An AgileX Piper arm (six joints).
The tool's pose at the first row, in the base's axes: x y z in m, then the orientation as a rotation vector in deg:
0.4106 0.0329 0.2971 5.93 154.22 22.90
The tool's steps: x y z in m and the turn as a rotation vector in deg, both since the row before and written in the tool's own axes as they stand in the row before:
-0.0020 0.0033 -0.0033 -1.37 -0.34 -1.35
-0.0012 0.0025 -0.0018 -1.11 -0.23 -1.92
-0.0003 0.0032 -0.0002 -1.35 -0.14 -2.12
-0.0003 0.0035 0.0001 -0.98 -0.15 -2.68
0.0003 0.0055 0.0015 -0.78 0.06 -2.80
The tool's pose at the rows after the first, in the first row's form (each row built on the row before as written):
0.4111 0.0349 0.3017 3.77 153.49 24.27
0.4114 0.0366 0.3045 0.92 152.84 25.12
0.4114 0.0396 0.3058 -2.28 152.15 26.22
0.4114 0.0429 0.3069 -6.09 151.38 26.63
0.4109 0.0486 0.3072 -10.03 150.76 26.73

